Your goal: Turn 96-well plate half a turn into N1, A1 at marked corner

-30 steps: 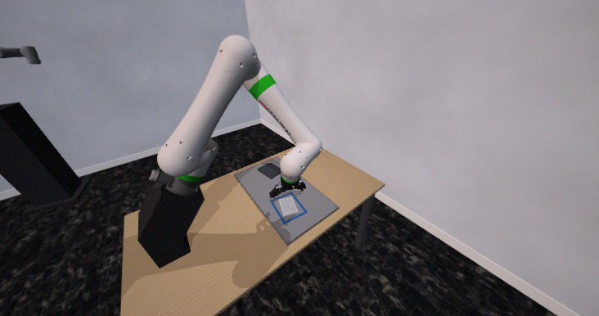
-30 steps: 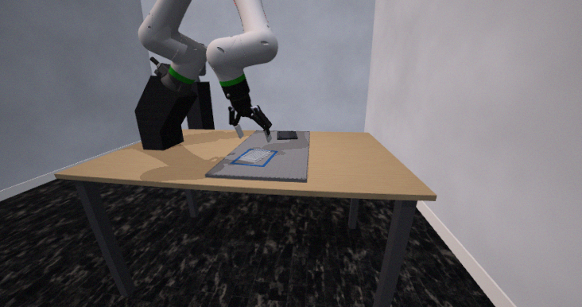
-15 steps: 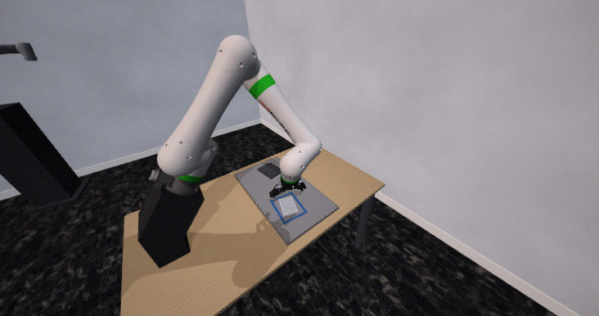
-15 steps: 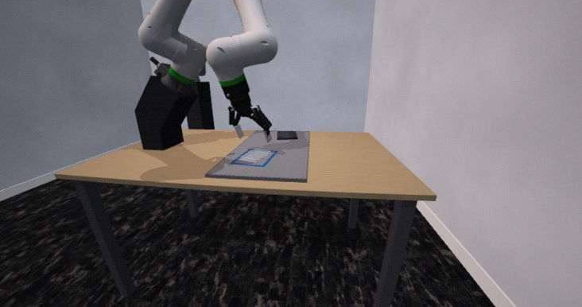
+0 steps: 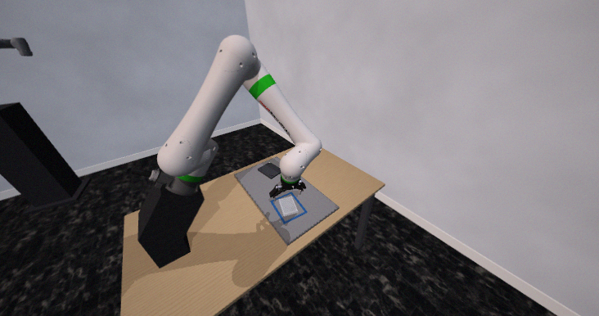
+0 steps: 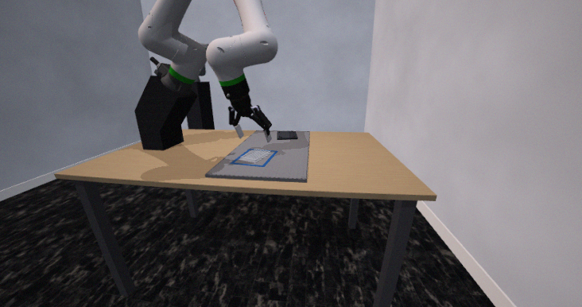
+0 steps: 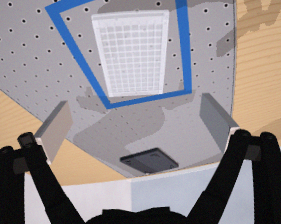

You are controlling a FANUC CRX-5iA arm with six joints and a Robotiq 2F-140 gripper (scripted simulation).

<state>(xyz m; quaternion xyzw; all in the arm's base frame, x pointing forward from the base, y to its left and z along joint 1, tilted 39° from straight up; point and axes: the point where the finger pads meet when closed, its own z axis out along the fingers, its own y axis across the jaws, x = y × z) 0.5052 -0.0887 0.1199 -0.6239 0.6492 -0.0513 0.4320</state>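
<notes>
Now: hand 90 mm above the white 96-well plate. The rest, counted from my hand: dark plate nest N1 (30 mm ahead, 380 mm to the left, 90 mm below); A1 label (60 mm ahead, 470 mm to the left, 80 mm below).
</notes>
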